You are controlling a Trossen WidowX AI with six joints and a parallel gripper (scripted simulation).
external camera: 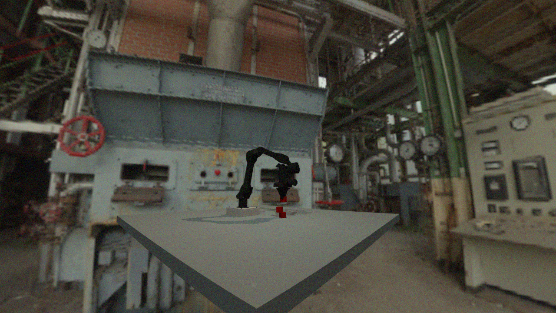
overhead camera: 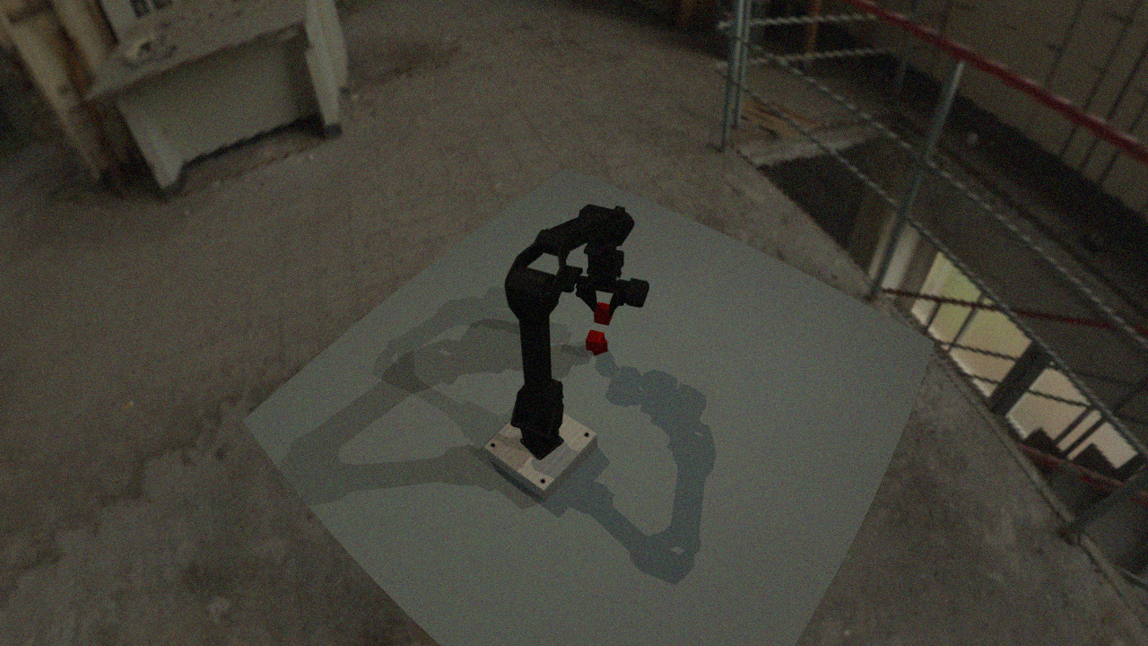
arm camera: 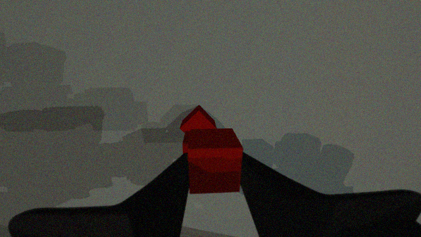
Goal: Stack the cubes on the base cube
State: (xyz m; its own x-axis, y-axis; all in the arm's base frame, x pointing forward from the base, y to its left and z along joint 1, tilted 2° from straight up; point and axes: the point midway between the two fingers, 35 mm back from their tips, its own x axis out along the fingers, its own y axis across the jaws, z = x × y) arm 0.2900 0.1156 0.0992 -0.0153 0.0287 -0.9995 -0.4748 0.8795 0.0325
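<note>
Now: the base cube 100 mm below my gripper tip, 10 mm to the left of it and 10 mm behind it.
</note>
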